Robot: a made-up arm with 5 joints. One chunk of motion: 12 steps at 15 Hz.
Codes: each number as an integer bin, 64 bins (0 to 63) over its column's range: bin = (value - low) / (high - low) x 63, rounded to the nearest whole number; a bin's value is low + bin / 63 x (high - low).
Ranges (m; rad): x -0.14..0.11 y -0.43..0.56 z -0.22..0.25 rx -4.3..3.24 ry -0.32..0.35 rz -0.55..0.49
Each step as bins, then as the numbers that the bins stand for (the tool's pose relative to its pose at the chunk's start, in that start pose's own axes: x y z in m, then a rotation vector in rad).
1 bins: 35 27 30 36 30 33
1 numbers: -0.0011 -0.0057 0.0038 0.0086 -0.0010 -0.0052
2 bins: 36 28 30 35 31 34
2 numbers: 0.0029 0.0100 0.0038 -0.1111 0.0097 0.0113
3 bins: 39 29 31 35 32 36
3 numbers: 0.0148 0.0257 0.0113 -0.1111 0.0203 0.0443
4 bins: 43 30 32 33 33 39
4 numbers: 0.0306 0.0414 0.0187 -0.3505 0.0310 0.0938
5 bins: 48 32 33 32 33 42
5 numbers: 0.0505 0.0729 0.0262 -0.4702 0.0310 0.1433
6 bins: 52 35 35 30 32 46
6 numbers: 0.0663 0.1200 0.0411 -0.7095 0.0203 0.2094
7 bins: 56 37 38 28 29 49
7 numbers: 0.0822 0.1514 0.0635 -0.9489 -0.0116 0.2589
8 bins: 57 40 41 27 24 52
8 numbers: 0.0862 0.1986 0.0859 -1.0686 -0.0648 0.3084
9 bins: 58 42 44 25 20 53
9 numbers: 0.0902 0.2300 0.1083 -1.3079 -0.1073 0.3249
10 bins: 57 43 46 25 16 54
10 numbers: 0.0862 0.2457 0.1232 -1.3079 -0.1498 0.3414
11 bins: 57 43 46 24 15 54
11 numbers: 0.0862 0.2457 0.1232 -1.4276 -0.1605 0.3414
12 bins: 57 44 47 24 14 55
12 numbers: 0.0862 0.2614 0.1306 -1.4276 -0.1711 0.3579
